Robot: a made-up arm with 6 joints. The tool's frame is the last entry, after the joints. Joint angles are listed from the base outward.
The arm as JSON. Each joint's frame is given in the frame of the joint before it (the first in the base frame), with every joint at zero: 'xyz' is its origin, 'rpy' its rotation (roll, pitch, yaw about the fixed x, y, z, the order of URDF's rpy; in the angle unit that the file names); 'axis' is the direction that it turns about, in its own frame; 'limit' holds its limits. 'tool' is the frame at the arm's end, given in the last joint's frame.
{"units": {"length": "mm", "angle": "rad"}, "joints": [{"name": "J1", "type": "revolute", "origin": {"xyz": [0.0, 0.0, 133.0], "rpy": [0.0, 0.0, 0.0]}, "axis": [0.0, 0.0, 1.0], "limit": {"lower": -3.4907, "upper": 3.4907}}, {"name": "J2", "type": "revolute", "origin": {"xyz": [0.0, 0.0, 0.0], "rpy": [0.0, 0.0, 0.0]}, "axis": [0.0, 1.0, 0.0], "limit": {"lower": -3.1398, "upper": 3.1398}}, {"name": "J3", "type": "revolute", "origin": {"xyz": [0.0, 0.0, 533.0], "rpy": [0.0, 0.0, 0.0]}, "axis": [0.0, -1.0, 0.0], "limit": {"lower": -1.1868, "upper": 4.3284}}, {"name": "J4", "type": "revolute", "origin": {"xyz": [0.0, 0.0, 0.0], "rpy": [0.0, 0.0, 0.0]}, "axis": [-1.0, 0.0, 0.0], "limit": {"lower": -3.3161, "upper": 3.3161}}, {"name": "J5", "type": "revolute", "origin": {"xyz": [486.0, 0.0, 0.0], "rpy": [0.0, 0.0, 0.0]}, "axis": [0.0, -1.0, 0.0], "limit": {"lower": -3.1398, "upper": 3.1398}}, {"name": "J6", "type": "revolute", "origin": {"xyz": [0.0, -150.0, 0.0], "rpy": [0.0, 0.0, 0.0]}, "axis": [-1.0, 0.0, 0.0], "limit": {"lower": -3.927, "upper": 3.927}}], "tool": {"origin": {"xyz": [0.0, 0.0, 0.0], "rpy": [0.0, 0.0, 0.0]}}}
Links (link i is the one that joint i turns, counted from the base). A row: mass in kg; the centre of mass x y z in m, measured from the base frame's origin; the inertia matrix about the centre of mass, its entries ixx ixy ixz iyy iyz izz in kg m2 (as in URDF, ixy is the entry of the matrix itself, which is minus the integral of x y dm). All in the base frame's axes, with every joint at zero. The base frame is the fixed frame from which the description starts. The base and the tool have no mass.
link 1: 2.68; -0.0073 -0.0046 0.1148; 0.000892 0 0 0.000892 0 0.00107
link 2: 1.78; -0.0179 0.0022 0.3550; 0.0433 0 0 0.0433 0 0.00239
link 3: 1.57; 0.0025 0.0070 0.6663; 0.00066 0 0 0.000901 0 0.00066
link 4: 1.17; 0.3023 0.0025 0.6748; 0.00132 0 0 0.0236 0 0.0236
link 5: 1.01; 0.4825 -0.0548 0.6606; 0.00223 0 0 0.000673 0 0.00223
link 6: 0.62; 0.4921 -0.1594 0.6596; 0.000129 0 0 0.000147 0 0.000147
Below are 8 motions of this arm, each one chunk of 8 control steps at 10 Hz.
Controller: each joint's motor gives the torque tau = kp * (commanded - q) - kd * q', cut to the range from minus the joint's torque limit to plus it. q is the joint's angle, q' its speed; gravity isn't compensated. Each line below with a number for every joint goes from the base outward.
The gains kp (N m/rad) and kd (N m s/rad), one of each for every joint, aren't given. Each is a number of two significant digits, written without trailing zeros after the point. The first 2 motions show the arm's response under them.
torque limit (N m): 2.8 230 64 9.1 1.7 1.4
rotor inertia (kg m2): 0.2 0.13 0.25 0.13 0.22 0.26
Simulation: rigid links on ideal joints. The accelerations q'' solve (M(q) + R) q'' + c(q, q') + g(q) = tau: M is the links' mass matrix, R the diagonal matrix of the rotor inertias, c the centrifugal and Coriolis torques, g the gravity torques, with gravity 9.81 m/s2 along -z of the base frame. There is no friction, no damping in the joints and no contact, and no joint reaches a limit. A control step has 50 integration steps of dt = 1/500 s. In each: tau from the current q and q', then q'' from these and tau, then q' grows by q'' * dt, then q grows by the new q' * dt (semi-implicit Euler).
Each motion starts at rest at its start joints. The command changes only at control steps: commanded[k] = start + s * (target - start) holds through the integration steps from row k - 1 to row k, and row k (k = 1, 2, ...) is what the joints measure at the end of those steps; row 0 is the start. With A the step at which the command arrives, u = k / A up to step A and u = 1 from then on. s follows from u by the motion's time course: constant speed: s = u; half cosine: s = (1 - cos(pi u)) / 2; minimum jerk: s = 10 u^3 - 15 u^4 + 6 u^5; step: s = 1 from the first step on.
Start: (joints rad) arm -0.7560 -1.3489 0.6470 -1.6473 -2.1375 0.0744
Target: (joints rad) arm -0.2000 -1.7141 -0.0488 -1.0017 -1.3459 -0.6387
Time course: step
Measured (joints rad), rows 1 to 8:
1: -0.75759 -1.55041 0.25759 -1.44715 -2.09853 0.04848
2: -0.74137 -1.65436 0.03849 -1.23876 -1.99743 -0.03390
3: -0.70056 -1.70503 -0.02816 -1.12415 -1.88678 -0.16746
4: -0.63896 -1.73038 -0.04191 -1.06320 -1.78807 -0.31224
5: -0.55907 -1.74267 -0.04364 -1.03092 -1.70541 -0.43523
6: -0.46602 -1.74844 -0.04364 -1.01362 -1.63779 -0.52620
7: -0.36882 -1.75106 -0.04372 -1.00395 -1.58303 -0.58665
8: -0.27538 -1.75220 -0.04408 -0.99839 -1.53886 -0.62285
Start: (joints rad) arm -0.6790 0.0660 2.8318 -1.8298 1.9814 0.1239
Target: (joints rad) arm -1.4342 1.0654 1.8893 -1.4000 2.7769 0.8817
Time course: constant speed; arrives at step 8
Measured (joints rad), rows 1 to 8:
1: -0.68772 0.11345 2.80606 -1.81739 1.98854 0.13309
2: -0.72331 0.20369 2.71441 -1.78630 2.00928 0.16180
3: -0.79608 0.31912 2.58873 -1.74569 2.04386 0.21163
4: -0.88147 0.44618 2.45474 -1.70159 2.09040 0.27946
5: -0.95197 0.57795 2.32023 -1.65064 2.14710 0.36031
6: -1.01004 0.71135 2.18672 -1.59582 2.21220 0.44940
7: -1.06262 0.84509 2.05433 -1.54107 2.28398 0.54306
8: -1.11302 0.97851 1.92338 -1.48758 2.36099 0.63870
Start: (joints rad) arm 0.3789 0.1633 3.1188 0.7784 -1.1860 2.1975
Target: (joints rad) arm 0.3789 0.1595 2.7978 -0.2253 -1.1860 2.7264
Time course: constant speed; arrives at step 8
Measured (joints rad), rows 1 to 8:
1: 0.37741 0.15830 3.12597 0.74987 -1.18580 2.20392
2: 0.37479 0.15347 3.11048 0.68622 -1.18533 2.22330
3: 0.37238 0.15152 3.07559 0.59301 -1.18486 2.25690
4: 0.37160 0.15083 3.03511 0.48367 -1.18449 2.30274
5: 0.37266 0.15048 2.99393 0.36700 -1.18423 2.35772
6: 0.37497 0.15022 2.95286 0.24689 -1.18404 2.41882
7: 0.37776 0.15000 2.91180 0.12483 -1.18391 2.48364
8: 0.38036 0.14983 2.87064 0.00137 -1.18384 2.55050

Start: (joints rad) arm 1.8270 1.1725 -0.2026 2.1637 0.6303 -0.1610
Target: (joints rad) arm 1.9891 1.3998 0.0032 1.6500 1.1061 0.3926
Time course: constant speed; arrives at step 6
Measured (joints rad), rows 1 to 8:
1: 1.82922 1.20933 -0.18785 2.13608 0.63735 -0.15141
2: 1.83497 1.25048 -0.16550 2.08296 0.65673 -0.12316
3: 1.84475 1.28982 -0.13374 2.01298 0.68692 -0.07530
4: 1.85852 1.32835 -0.09924 1.93404 0.72601 -0.01099
5: 1.87617 1.36665 -0.06462 1.85105 0.77238 0.06539
6: 1.89759 1.40490 -0.03019 1.76631 0.82468 0.14972
7: 1.92016 1.42496 -0.01724 1.70927 0.87566 0.22885
8: 1.94248 1.43442 -0.01329 1.67983 0.91962 0.29118

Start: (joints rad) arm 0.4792 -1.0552 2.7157 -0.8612 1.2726 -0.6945
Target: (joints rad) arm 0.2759 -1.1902 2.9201 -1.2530 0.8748 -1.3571
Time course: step
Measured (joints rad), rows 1 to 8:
1: 0.47909 -1.12881 2.82895 -1.00283 1.24090 -0.72028
2: 0.46716 -1.19586 2.93601 -1.10583 1.18846 -0.80163
3: 0.44502 -1.22373 2.96358 -1.16151 1.13762 -0.93126
4: 0.41585 -1.23230 2.96044 -1.19616 1.09295 -1.06587
5: 0.38219 -1.23478 2.95513 -1.21709 1.05525 -1.17740
6: 0.34649 -1.23574 2.95284 -1.22898 1.02410 -1.25844
7: 0.31099 -1.23626 2.95227 -1.23564 0.99861 -1.31152
8: 0.27766 -1.23654 2.95221 -1.23949 0.97786 -1.34290

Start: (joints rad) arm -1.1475 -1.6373 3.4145 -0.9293 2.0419 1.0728
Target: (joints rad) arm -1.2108 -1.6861 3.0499 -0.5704 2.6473 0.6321
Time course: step
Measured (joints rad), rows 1 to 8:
1: -1.15053 -1.68378 3.20666 -0.79910 2.08062 1.04472
2: -1.15760 -1.70076 3.08299 -0.70301 2.16092 0.96529
3: -1.16851 -1.71113 3.05385 -0.64709 2.24310 0.86909
4: -1.18070 -1.71812 3.05112 -0.61215 2.31541 0.78331
5: -1.19253 -1.72175 3.05132 -0.59249 2.37586 0.71772
6: -1.20328 -1.72330 3.05092 -0.58275 2.42540 0.67286
7: -1.21252 -1.72389 3.05038 -0.57831 2.46566 0.64516
8: -1.21996 -1.72411 3.05004 -0.57635 2.49831 0.62993

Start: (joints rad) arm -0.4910 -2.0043 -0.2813 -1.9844 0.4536 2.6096
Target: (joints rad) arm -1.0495 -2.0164 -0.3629 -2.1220 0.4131 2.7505
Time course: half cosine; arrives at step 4
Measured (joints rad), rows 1 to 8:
1: -0.49444 -2.02215 -0.28797 -1.99117 0.45328 2.61174
2: -0.51074 -2.03483 -0.30517 -2.01422 0.45155 2.62143
3: -0.54741 -2.04262 -0.33179 -2.04917 0.44785 2.64168
4: -0.60631 -2.04685 -0.35167 -2.08082 0.44296 2.66858
5: -0.68784 -2.04878 -0.35882 -2.10038 0.43809 2.69491
6: -0.78546 -2.04977 -0.35980 -2.11183 0.43380 2.71620
7: -0.88716 -2.05027 -0.35964 -2.11915 0.43019 2.73147
8: -0.98299 -2.05051 -0.35978 -2.12389 0.42720 2.74136

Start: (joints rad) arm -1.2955 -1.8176 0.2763 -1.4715 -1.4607 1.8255
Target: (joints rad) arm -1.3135 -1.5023 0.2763 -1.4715 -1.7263 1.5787
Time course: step
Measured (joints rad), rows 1 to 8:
1: -1.29663 -1.69434 0.31207 -1.46602 -1.48145 1.80183
2: -1.29861 -1.61119 0.28907 -1.46663 -1.51801 1.75122
3: -1.30106 -1.57213 0.27802 -1.46865 -1.55422 1.69739
4: -1.30390 -1.55542 0.27806 -1.46937 -1.58572 1.65207
5: -1.30695 -1.54846 0.28038 -1.46931 -1.61196 1.61876
6: -1.30997 -1.54550 0.28198 -1.46911 -1.63348 1.59668
7: -1.31276 -1.54421 0.28273 -1.46896 -1.65101 1.58342
8: -1.31517 -1.54362 0.28303 -1.46889 -1.66527 1.57633

